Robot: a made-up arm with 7 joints.
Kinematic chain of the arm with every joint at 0, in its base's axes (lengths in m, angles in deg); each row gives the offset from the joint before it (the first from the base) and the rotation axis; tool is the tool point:
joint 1: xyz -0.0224 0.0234 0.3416 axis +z
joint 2: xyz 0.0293 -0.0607 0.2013 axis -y
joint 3: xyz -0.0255 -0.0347 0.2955 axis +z
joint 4: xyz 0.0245 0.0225 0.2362 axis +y
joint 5: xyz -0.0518 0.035 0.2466 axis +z
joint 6: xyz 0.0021 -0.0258 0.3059 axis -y
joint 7: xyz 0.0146 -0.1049 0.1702 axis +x
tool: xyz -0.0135 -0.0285 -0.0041
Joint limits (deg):
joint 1: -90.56..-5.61
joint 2: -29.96..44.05
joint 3: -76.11..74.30
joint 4: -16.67..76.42
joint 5: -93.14..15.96
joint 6: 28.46..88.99
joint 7: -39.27..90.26
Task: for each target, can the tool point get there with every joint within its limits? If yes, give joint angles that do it. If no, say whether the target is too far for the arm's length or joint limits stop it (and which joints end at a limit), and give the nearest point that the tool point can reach.
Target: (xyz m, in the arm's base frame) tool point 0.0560 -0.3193 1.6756
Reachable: yes | joints -51.76 6.00 0.44 52.73 -17.79 45.11 16.62
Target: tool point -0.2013 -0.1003 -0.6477
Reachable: no: joint limits stop it (at a limit: joint 1, joint 2, joint 4, joint 5, joint 6) | nearest point -0.2056 -0.9441 0.8838 | short by 1.749 m
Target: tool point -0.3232 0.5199 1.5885
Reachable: yes | joints -66.76 17.27 -28.36 -8.05 0.85 40.82 13.63
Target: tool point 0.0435 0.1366 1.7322
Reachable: yes | joints -42.90 13.99 41.55 44.55 -39.55 38.02 24.85
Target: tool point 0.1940 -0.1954 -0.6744
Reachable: no: joint limits stop it (at a limit: joint 2, joint 4, joint 5, joint 6) | nearest point 0.6610 -0.6676 0.8827 | short by 1.693 m
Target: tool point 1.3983 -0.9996 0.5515
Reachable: no: too far | nearest point 0.8139 -0.5788 0.8935 | short by 0.797 m
